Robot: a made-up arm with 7 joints. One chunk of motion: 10 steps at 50 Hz.
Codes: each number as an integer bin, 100 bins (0 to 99) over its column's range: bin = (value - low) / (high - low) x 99, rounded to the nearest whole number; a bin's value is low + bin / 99 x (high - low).
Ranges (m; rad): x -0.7..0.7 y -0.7..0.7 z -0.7..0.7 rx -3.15..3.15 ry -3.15..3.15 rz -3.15..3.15
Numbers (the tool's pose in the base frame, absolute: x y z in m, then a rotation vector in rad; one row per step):
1: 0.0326 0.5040 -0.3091 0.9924 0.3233 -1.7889
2: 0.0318 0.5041 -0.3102 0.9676 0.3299 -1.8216
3: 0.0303 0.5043 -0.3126 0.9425 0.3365 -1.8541
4: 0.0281 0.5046 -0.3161 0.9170 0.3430 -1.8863
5: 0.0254 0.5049 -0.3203 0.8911 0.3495 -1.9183
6: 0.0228 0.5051 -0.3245 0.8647 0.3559 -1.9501
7: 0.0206 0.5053 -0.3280 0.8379 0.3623 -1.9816
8: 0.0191 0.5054 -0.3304 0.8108 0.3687 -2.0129
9: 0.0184 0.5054 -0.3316 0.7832 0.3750 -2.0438
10: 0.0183 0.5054 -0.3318 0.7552 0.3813 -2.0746
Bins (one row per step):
1: 52 85 28 65 55 21
2: 52 85 28 65 55 21
3: 52 85 27 64 55 20
4: 51 85 27 64 55 20
5: 51 85 27 64 55 19
6: 51 85 27 63 55 19
7: 51 85 26 63 55 18
8: 51 85 26 62 55 18
9: 51 85 26 62 55 17
10: 51 85 26 61 55 17

